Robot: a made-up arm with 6 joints. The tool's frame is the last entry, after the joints. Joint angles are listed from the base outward. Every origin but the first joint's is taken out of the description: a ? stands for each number. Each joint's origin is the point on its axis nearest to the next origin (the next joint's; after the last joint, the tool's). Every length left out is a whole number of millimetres.
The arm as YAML. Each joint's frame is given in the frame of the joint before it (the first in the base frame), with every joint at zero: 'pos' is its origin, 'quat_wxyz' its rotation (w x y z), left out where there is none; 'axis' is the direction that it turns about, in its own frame. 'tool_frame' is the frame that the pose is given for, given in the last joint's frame.
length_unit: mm
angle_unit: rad
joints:
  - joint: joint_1
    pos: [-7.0, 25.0, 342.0]
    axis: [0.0, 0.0, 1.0]
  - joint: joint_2
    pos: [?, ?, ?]
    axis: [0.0, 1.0, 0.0]
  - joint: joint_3
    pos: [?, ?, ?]
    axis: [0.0, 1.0, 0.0]
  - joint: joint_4
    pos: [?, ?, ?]
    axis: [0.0, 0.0, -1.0]
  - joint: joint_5
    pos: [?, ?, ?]
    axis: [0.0, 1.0, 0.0]
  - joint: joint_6
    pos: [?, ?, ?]
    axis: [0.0, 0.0, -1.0]
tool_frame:
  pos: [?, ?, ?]
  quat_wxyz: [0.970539, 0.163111, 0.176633, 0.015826]
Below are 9 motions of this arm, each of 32 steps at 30 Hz.
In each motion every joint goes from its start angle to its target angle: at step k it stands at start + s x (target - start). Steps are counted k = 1, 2, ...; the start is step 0. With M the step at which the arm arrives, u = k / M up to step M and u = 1 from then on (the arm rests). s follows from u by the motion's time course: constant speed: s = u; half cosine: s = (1 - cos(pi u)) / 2; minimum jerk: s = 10 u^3 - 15 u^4 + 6 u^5.
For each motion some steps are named. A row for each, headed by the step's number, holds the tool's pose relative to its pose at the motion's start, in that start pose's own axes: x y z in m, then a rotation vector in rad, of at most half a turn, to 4 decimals.
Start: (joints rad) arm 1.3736 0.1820 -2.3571 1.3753 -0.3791 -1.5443
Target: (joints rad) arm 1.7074 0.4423 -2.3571 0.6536 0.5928 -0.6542
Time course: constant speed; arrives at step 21
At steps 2, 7, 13, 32:
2: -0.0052 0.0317 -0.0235 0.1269 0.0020 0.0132
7: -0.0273 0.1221 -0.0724 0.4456 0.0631 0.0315
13: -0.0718 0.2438 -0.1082 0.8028 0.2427 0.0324
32: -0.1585 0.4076 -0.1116 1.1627 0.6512 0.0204

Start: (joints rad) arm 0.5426 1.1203 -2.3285 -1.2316 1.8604 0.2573
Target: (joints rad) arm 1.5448 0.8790 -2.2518 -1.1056 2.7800 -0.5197
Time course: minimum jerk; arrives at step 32
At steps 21, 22, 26, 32:
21: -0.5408 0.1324 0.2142 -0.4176 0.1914 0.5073
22: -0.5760 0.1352 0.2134 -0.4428 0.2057 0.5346
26: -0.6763 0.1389 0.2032 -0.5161 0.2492 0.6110
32: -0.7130 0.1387 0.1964 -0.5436 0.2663 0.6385

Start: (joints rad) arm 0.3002 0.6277 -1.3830 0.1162 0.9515 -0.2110
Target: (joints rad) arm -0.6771 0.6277 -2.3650 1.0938 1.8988 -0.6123
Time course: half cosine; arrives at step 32
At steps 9, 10, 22, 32:
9: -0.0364 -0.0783 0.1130 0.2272 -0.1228 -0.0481
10: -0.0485 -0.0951 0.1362 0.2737 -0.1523 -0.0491
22: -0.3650 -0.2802 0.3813 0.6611 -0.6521 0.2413
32: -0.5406 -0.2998 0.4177 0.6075 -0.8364 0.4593

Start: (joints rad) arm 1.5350 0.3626 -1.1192 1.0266 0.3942 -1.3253
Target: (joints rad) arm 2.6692 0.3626 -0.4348 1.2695 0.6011 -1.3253
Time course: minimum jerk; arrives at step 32
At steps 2, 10, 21, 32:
2: 0.0003 0.0012 -0.0014 0.0021 0.0018 0.0013
10: 0.0087 0.1035 -0.1061 0.1557 0.1582 0.1006
21: -0.1740 0.4094 -0.3247 0.4749 0.7908 0.3680
32: -0.2922 0.4718 -0.3466 0.5017 1.0536 0.4440

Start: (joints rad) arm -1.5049 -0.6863 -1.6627 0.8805 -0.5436 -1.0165
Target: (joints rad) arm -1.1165 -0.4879 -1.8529 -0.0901 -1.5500 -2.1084
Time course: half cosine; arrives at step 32
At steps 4, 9, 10, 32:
4: 0.0022 0.0010 0.0006 -0.0382 -0.0115 0.0580
9: 0.0100 0.0069 0.0046 -0.1900 -0.0611 0.2678
10: 0.0119 0.0091 0.0062 -0.2334 -0.0761 0.3215
32: -0.0079 0.0875 0.0715 -1.2710 -0.4317 0.9095

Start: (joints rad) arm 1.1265 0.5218 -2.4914 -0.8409 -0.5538 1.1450
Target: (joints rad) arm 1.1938 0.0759 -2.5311 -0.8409 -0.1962 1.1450
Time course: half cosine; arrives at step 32
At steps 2, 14, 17, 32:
2: 0.0035 0.0014 0.0003 -0.0017 -0.0020 0.0017
14: 0.1434 0.0637 0.0268 -0.0693 -0.0914 0.0618
17: 0.1931 0.0902 0.0428 -0.0941 -0.1284 0.0799
32: 0.3338 0.1803 0.1129 -0.1670 -0.2533 0.1200

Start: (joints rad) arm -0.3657 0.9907 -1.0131 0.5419 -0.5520 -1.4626
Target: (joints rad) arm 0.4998 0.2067 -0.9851 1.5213 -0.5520 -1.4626
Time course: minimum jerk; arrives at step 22
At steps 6, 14, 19, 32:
6: 0.0358 0.0031 0.0800 -0.0553 -0.0664 -0.0479
14: 0.0944 0.1502 0.4454 -0.0423 -0.5247 -0.2270
19: 0.0594 0.2339 0.5542 0.0988 -0.7060 -0.2551
32: 0.0550 0.2411 0.5624 0.1145 -0.7204 -0.2561

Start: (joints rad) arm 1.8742 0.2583 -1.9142 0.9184 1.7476 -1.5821
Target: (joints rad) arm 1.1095 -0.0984 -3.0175 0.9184 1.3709 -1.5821
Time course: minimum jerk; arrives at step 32
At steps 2, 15, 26, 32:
2: 0.0000 0.0010 0.0015 -0.0043 0.0008 -0.0003
15: 0.0613 0.2797 0.2154 -0.8380 0.2430 -0.0639
26: 0.2871 0.5914 0.1600 -1.6732 0.7601 -0.0733
32: 0.3138 0.6085 0.1381 -1.7403 0.8245 -0.0643

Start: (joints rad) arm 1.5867 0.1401 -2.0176 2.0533 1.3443 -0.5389
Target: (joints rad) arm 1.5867 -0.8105 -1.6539 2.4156 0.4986 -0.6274
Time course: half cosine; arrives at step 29
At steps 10, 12, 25, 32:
10: -0.0150 0.1467 -0.0691 -0.0203 -0.1450 0.1791
12: -0.0307 0.2006 -0.0921 -0.0201 -0.2022 0.2395
25: -0.2165 0.4685 -0.1842 0.0515 -0.5457 0.4942
32: -0.2366 0.4848 -0.1881 0.0611 -0.5724 0.5062

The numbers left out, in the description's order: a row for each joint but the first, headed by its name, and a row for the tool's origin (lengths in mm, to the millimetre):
joint_2: -12.0 -20.0 0.0
joint_3: 93.0 0.0 436.0
joint_4: 81.0 0.0 -367.0
joint_5: 19.0 49.0 0.0
joint_6: 71.0 0.0 -117.0
tool: -11.0 5.0 0.0

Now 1 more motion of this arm.
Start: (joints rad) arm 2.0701 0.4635 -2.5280 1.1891 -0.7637 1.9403
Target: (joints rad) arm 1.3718 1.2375 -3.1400 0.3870 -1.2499 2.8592
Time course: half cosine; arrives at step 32
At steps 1, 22, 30, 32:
1: 0.0007 0.0005 -0.0003 0.0017 0.0021 0.0003
22: 0.2088 0.2563 -0.0406 0.1900 0.7650 -0.0209
30: 0.2489 0.3571 -0.0314 0.0933 0.9483 -0.0461
32: 0.2505 0.3619 -0.0307 0.0874 0.9557 -0.0471

